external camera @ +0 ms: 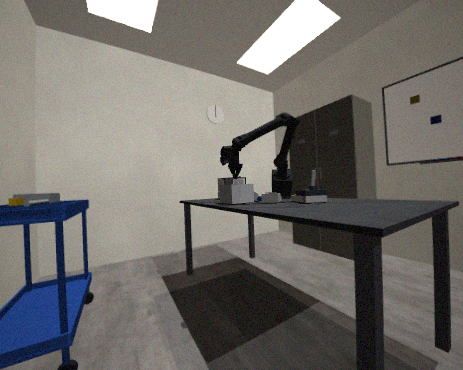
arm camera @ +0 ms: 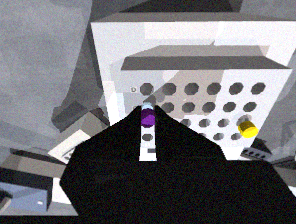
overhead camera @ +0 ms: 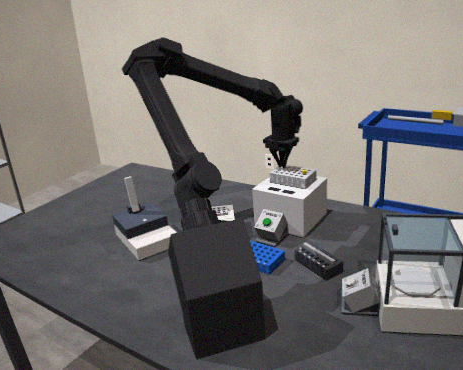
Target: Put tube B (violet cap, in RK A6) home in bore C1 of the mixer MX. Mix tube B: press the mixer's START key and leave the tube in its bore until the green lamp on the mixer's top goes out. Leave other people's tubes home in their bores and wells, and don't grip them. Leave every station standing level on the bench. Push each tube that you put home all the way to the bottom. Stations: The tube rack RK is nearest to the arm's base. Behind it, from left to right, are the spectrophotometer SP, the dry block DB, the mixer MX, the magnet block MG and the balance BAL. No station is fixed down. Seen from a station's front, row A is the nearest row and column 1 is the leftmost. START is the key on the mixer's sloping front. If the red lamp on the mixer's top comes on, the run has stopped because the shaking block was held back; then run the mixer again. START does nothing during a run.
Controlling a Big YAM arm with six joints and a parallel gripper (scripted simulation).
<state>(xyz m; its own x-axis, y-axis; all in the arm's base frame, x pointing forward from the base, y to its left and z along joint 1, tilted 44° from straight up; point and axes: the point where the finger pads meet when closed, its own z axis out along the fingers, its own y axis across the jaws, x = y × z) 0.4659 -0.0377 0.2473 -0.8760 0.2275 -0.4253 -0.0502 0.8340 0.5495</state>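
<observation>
The tube B is 2 cm below my hand. Round my hand: blue rack RK 28 cm behind, 9 cm to the right, 17 cm below; dry block DB 22 cm behind, 11 cm to the left, 15 cm below; dark magnet block MG 22 cm behind, 25 cm to the right, 16 cm below.
</observation>
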